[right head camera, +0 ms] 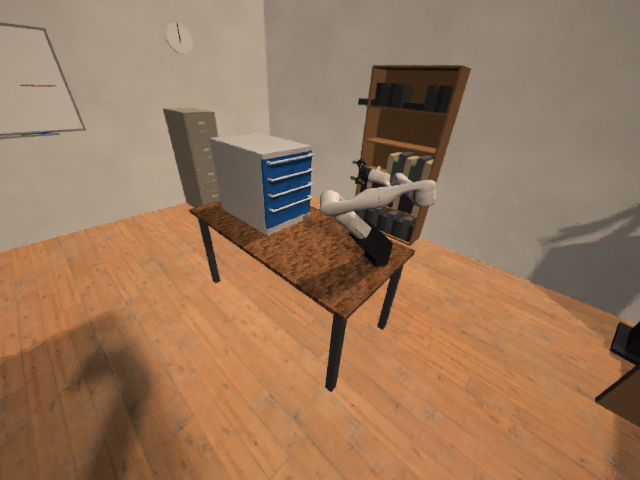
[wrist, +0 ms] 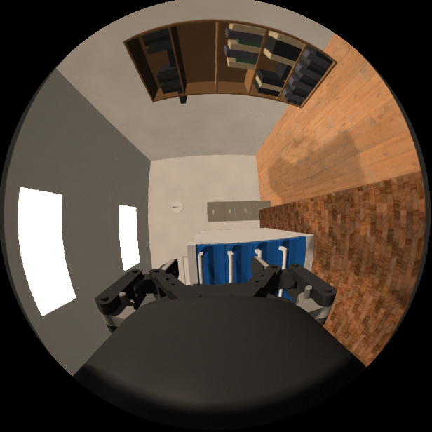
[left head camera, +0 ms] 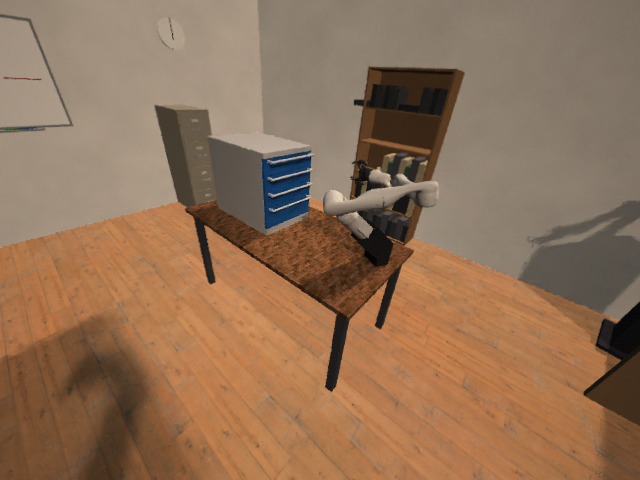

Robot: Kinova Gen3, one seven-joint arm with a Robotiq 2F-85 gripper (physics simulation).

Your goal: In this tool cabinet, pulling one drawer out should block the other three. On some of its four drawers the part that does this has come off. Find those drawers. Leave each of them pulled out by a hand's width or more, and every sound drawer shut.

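The tool cabinet (left head camera: 235, 180) (right head camera: 237, 180) (wrist: 250, 233) is light grey with four blue drawers. The top drawer (left head camera: 290, 166), second drawer (left head camera: 290, 181), third drawer (left head camera: 290, 196) and bottom drawer (left head camera: 290, 212) all look shut, their fronts flush. Each has a white bar handle; in the wrist view the handles stand upright side by side, partly hidden by the gripper. My gripper (left head camera: 356, 172) (right head camera: 357, 171) (wrist: 214, 266) is open with its fingers wide apart and nothing between them. It hangs in the air, apart from the cabinet, off to the right of the drawer fronts in the head views.
The cabinet stands on the far part of a brown table (left head camera: 310, 253) (right head camera: 310, 253) (wrist: 370, 250). The arm's black base (left head camera: 378, 249) (right head camera: 378, 248) is at its right end. A bookshelf (left head camera: 448, 111) (right head camera: 455, 111) stands behind the arm. A filing cabinet (left head camera: 173, 149) (right head camera: 180, 149) (wrist: 222, 218) stands behind the tool cabinet.
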